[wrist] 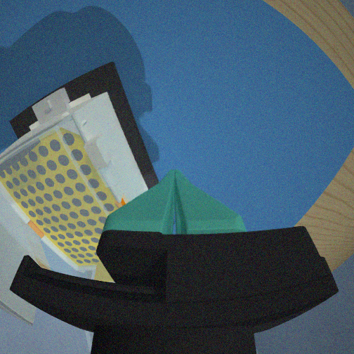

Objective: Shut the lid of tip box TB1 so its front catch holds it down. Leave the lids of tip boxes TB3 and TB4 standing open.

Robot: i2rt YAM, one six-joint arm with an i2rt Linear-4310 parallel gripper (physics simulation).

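A tip box [120,155] with white sides and a yellow rack [55,172] of grey-ringed holes is at the left of the wrist view, set at a slant. Clear plastic edges run over and beside the rack. I cannot tell from this angle how far the lid is down or whether a catch holds it. A grey tab [51,106] is at the box's upper end. No label is readable, so I cannot tell which box this is. My gripper [174,176] is shut, its green fingertips together with nothing between them. It is right of the box and hides its lower right part.
The box is on a black base [107,77] on a blue surface [240,100]. A wood-grained band [332,210] curves along the right side. A pale panel [17,295] shows at the lower left, partly cut off by the view's edge. Dark shadows lie above the box.
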